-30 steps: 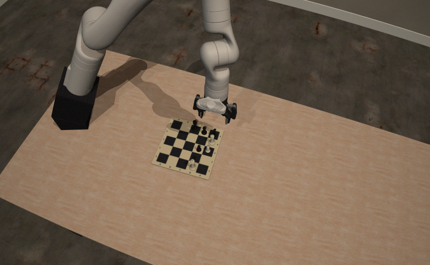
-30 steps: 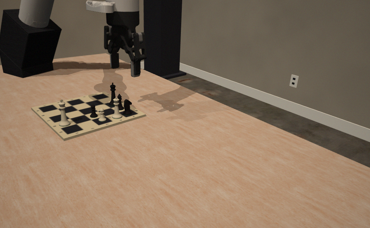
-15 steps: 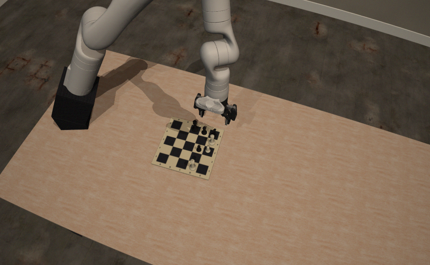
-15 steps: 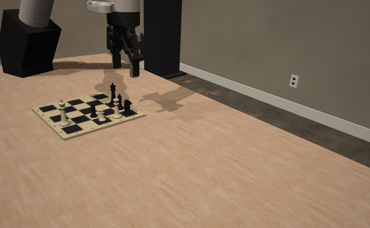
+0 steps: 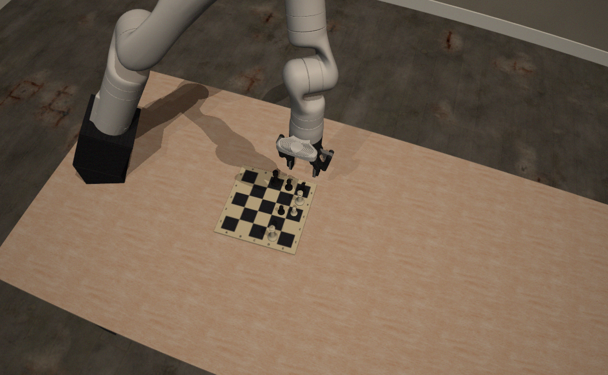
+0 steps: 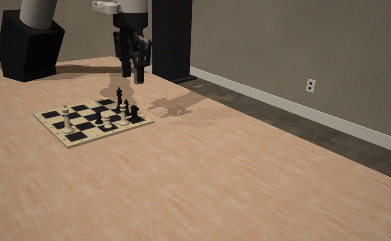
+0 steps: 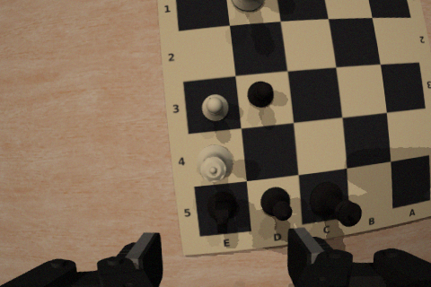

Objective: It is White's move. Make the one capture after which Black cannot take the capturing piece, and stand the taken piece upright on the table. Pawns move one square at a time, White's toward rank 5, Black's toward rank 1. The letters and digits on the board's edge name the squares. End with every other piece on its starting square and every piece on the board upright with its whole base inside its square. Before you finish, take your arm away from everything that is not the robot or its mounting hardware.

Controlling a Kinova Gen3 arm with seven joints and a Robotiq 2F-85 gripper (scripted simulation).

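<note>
The white queen is 3 cm to the right of my hand and 9 cm below it. Also, from my hand: black pawn 4 cm behind, 8 cm to the right, 10 cm below; then white pawn 7 cm to the right, 10 cm below; then black king 8 cm behind, 1 cm to the left, 9 cm below.
</note>
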